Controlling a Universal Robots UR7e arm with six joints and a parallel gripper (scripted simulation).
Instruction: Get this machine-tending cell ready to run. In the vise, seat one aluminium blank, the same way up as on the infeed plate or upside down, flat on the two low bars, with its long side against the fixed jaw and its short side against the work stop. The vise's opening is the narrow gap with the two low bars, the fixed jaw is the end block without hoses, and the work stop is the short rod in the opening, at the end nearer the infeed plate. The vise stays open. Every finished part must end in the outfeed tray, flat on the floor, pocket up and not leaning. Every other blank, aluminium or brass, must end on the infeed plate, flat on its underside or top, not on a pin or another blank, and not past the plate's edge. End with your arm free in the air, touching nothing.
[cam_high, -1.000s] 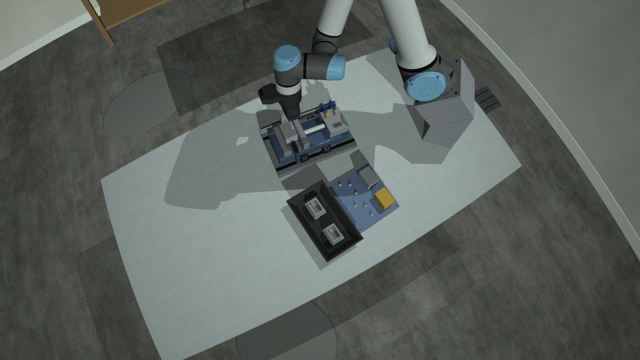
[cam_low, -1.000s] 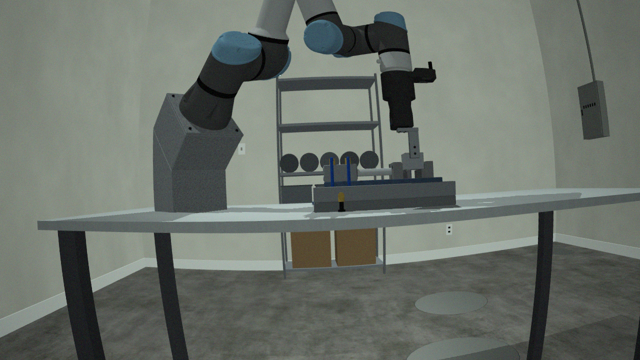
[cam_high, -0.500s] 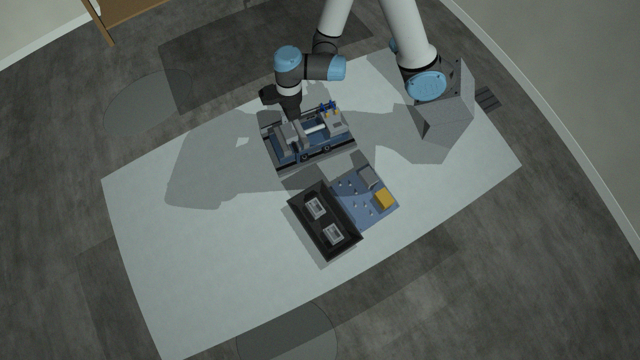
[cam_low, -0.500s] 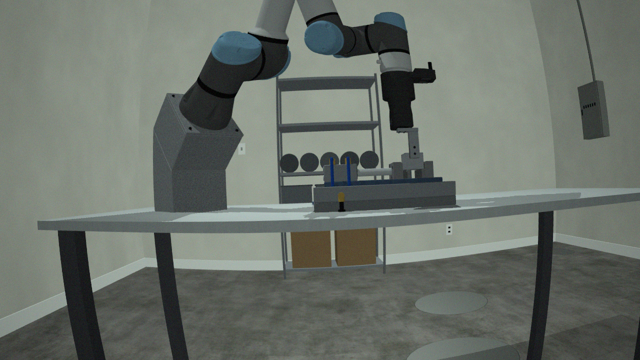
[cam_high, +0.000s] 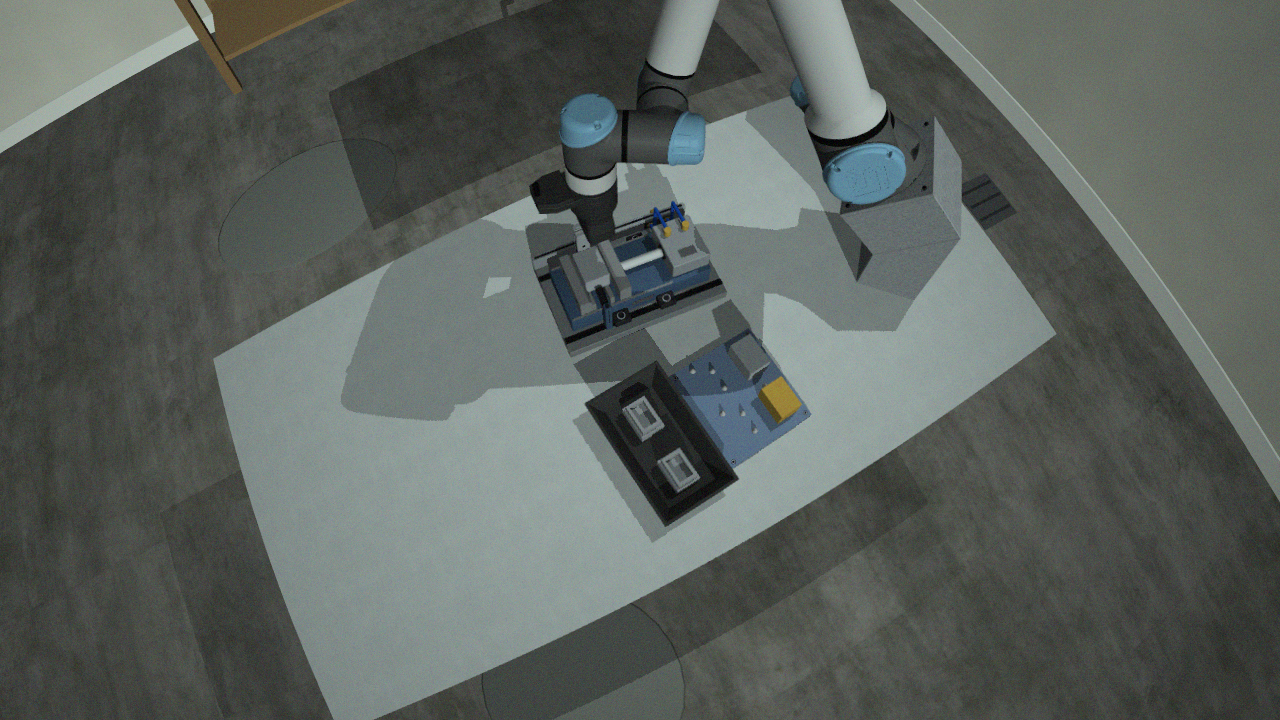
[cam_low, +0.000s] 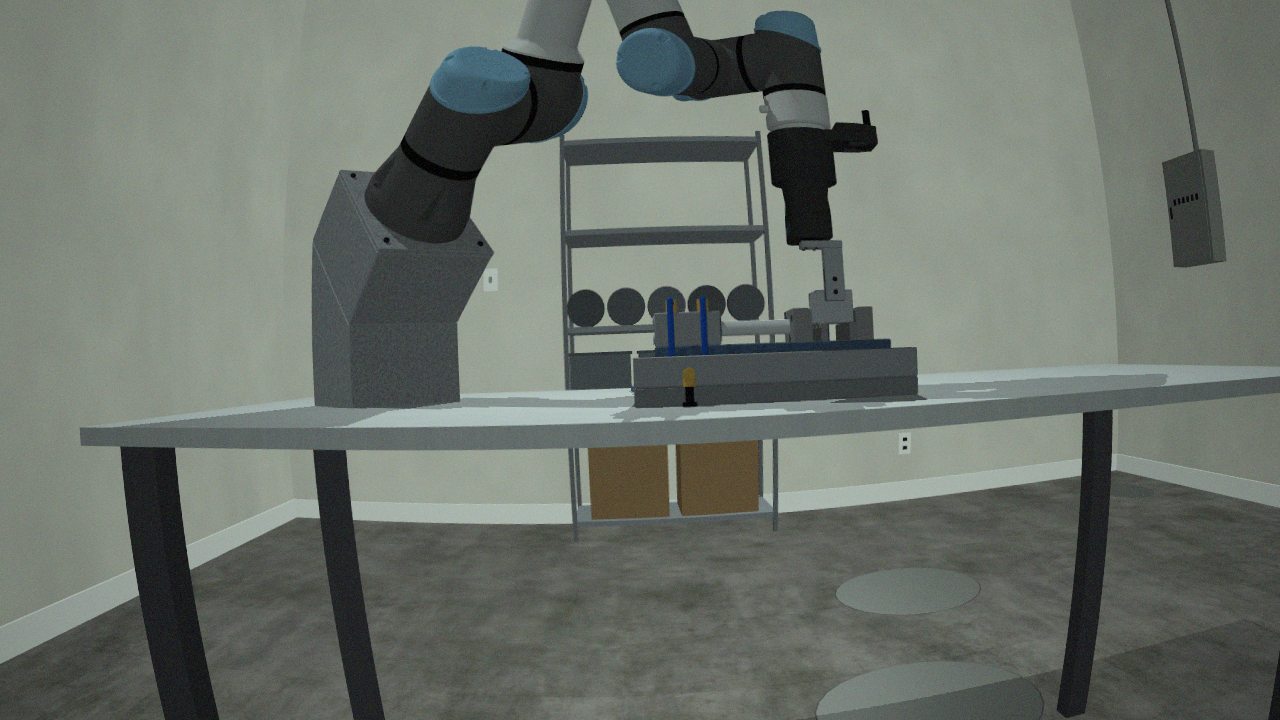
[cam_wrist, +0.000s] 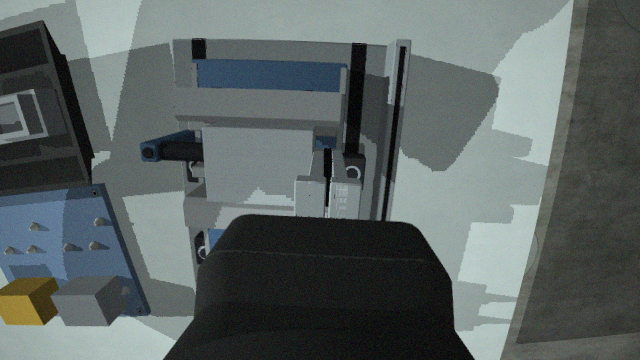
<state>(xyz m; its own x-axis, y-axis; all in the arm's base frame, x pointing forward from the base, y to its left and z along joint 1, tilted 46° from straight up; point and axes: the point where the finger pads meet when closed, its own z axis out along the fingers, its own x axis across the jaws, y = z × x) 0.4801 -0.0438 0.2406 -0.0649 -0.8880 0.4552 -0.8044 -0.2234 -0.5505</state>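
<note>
Now: the fixed jaw 40 mm to the left of my hand, 40 mm below it and 40 mm ahead of it. The rest, counted from my hand: vise (80 mm below, 60 mm behind, 50 mm to the left); then piston rod (80 mm behind, 50 mm to the left, 40 mm below); then hose block (160 mm behind, 60 mm to the left, 40 mm below).
</note>
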